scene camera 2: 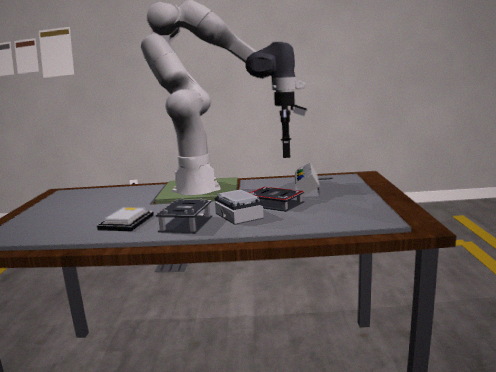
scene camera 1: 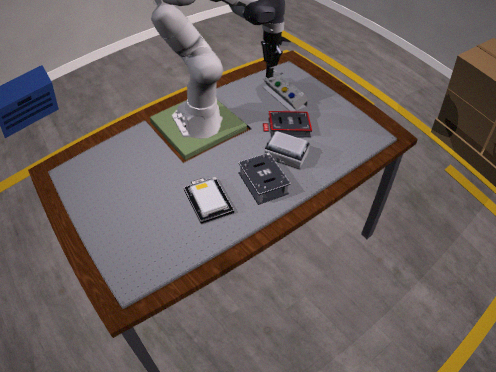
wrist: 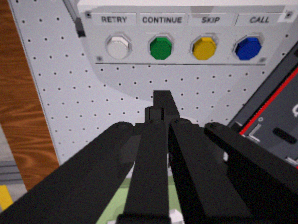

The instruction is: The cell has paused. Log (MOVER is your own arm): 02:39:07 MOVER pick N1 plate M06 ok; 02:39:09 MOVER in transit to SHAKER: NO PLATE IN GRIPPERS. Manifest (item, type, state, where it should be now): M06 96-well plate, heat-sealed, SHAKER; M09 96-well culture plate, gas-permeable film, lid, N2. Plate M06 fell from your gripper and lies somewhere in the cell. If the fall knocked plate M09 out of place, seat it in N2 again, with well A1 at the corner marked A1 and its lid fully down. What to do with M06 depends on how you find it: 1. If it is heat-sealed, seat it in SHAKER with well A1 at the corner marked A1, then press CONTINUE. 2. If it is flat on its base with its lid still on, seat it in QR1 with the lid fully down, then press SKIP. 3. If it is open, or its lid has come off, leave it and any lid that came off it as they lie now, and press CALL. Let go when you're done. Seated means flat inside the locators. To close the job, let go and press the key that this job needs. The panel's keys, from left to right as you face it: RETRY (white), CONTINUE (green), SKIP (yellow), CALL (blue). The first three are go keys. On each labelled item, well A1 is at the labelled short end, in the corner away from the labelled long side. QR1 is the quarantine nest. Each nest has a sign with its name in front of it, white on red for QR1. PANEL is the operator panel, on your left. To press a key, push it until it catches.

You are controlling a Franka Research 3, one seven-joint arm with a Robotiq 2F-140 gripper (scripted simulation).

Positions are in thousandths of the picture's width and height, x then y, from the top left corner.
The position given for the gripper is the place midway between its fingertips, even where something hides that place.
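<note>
A key panel (scene camera 1: 604, 267) is visible, and the wrist view has the panel (wrist: 760, 141) too, along with the gripper (wrist: 542, 462).
</note>
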